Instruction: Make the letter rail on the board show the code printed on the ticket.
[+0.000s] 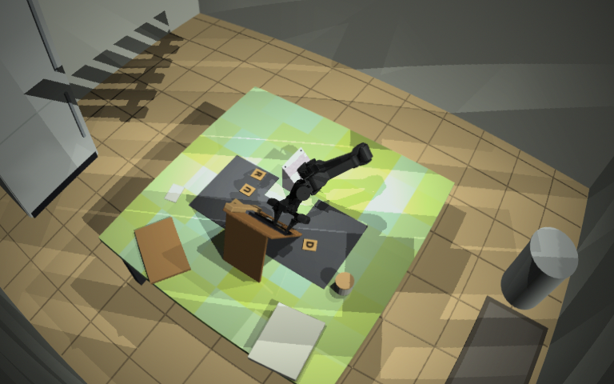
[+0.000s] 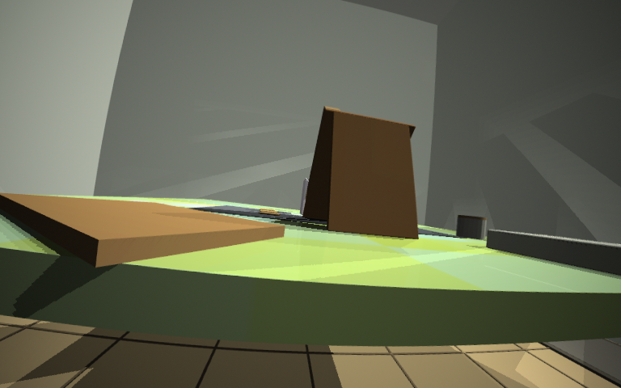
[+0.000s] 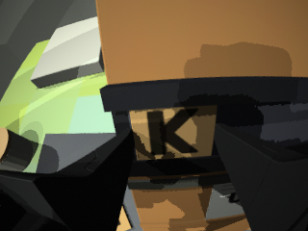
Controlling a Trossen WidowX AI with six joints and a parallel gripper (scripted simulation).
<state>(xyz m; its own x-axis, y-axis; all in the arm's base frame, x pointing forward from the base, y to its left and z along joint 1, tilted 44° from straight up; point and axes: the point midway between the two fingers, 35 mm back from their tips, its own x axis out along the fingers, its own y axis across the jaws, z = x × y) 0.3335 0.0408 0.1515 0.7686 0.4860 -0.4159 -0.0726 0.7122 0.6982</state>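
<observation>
Now: the white ticket 8 cm to the right of my gripper tip, 8 cm below it and 5 cm behind it. Round my gripper tip: dark mat 16 cm below, 15 cm behind, 13 cm to the right; flat wooden slab 42 cm to the right, 36 cm ahead, 15 cm below; card 61 cm to the right, 16 cm below, 9 cm ahead.
</observation>
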